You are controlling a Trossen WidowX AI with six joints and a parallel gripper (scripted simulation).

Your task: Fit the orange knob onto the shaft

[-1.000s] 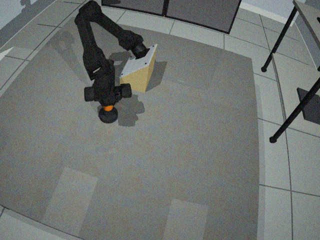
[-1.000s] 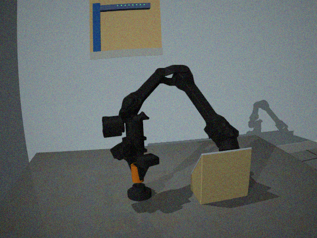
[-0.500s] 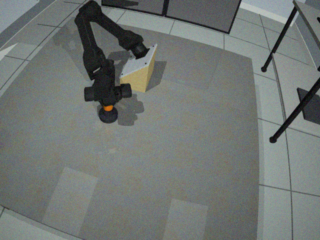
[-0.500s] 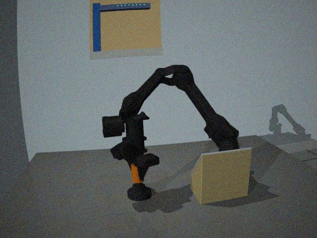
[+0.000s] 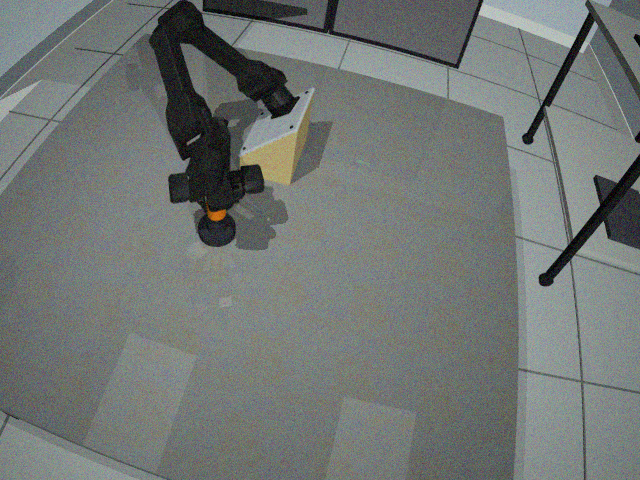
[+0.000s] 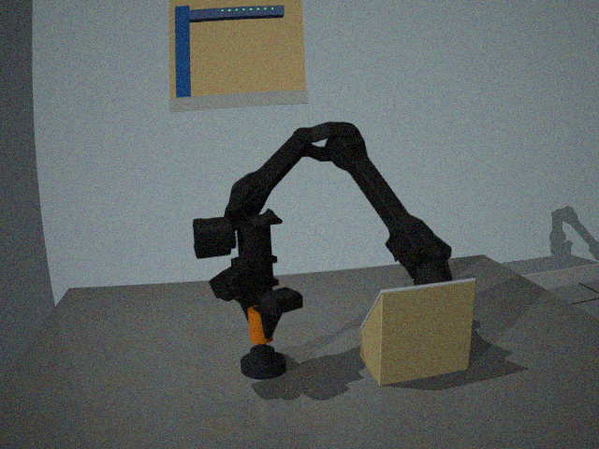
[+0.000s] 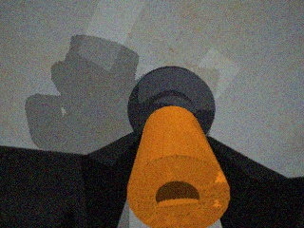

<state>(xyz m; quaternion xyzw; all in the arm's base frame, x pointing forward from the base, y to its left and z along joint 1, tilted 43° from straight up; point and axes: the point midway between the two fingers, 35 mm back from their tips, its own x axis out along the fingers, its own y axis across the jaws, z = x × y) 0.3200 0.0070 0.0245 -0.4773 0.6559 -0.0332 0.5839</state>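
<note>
My gripper tip is 20 mm below the orange knob. The rest, counted from my gripper tip: dark round pedestal: 40 mm below.
</note>
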